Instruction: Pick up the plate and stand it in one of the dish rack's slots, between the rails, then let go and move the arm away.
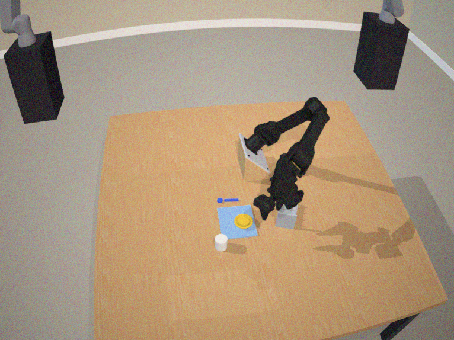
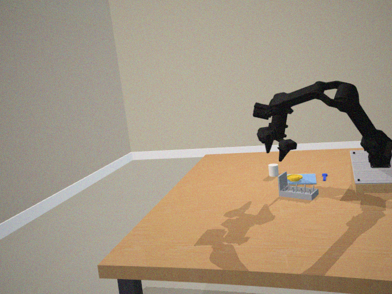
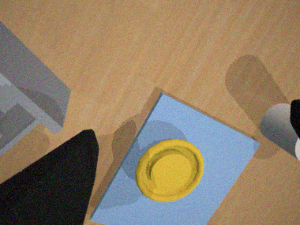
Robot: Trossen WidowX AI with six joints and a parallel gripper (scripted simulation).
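Now: gripper tip 110 mm above the yellow plate, 80 mm to the left of it and 70 mm past it. Also, from my gripper tip: white cup (170 mm to the right, 100 mm below, 20 mm ahead); then light blue mat (130 mm below, 100 mm to the right, 80 mm behind); then grey dish rack (110 mm below, 100 mm to the left, 90 mm behind).
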